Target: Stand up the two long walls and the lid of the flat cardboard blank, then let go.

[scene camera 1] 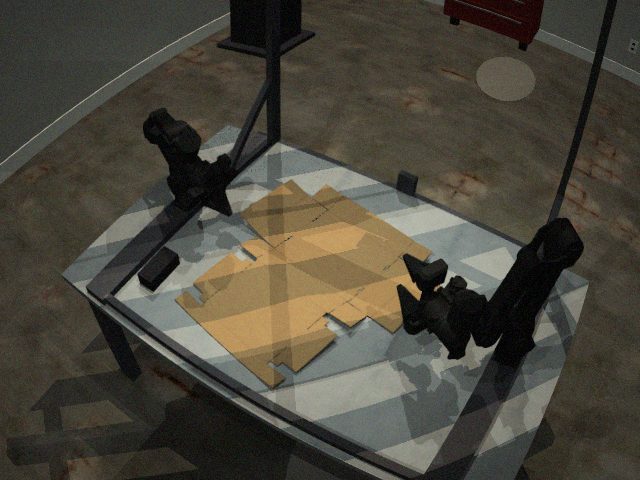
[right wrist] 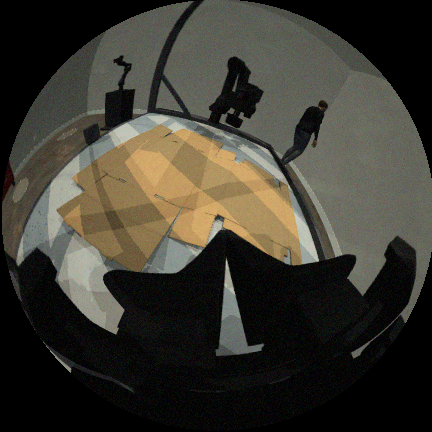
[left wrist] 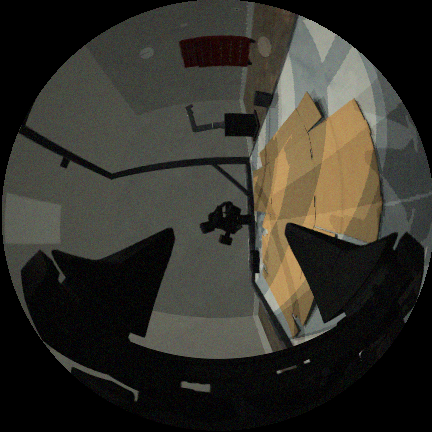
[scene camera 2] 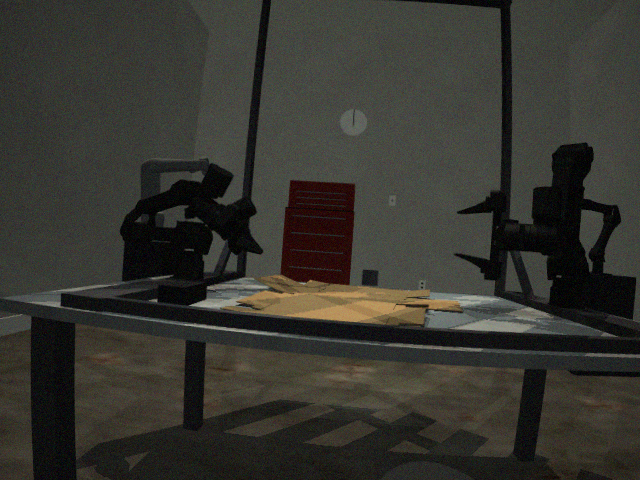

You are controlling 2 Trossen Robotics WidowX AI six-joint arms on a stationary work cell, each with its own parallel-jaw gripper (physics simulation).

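Places are measured from the left arm's base along level axes (x right, y up, z back), in metres.
Pixels of known places: left gripper, fingertip midpoint: [scene camera 1: 401, 270] [right wrist: 232, 101] [left wrist: 230, 231] [scene camera 2: 455, 233]; right gripper, fingertip midpoint: [scene camera 1: 230, 215] [right wrist: 224, 234] [left wrist: 241, 226] [scene camera 2: 262, 252]; left arm's base at its link origin: [scene camera 1: 508, 354] [right wrist: 213, 121] [scene camera 2: 565, 306]; right arm's base at its link origin: [left wrist: 249, 219] [scene camera 2: 187, 278].
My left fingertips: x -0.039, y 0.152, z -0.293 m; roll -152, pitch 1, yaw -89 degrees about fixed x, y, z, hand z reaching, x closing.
Ahead of a thing's pixels: the offset from my left fingertips to its middle. "spot": to the spot under its first point. Level surfaces: height alone.
The brown cardboard blank [scene camera 1: 289, 281] [scene camera 2: 336, 305] [left wrist: 345, 165] [right wrist: 187, 172] lies spread out nearly flat on the table, with its walls and lid down. A flap {spot: dx +0.126, dy -0.151, dz -0.415 m} [scene camera 2: 276, 282] at its back left looks slightly raised in scene camera 2. My left gripper [scene camera 1: 402, 271] [scene camera 2: 456, 233] is open and empty, its fingers level and one above the other, well above the table near the blank's right end. My right gripper [scene camera 1: 229, 212] [scene camera 2: 261, 252] [right wrist: 224, 234] is shut and empty, pointing down over the table just off the blank's left side. Its fingertips hide part of the blank's near edge in the right wrist view.
A black block {dx -0.182, dy -0.154, dz -0.528 m} [scene camera 1: 159, 268] [scene camera 2: 181, 293] sits at the left of the table {dy -0.171 m} [scene camera 1: 361, 377]. A small dark box {dx +0.407, dy -0.140, dz -0.165 m} [scene camera 1: 406, 182] is by the far edge. Dark frame posts [scene camera 1: 272, 77] [scene camera 2: 506, 144] rise at the table's sides. A person [right wrist: 307, 127] stands beyond the table in the right wrist view.
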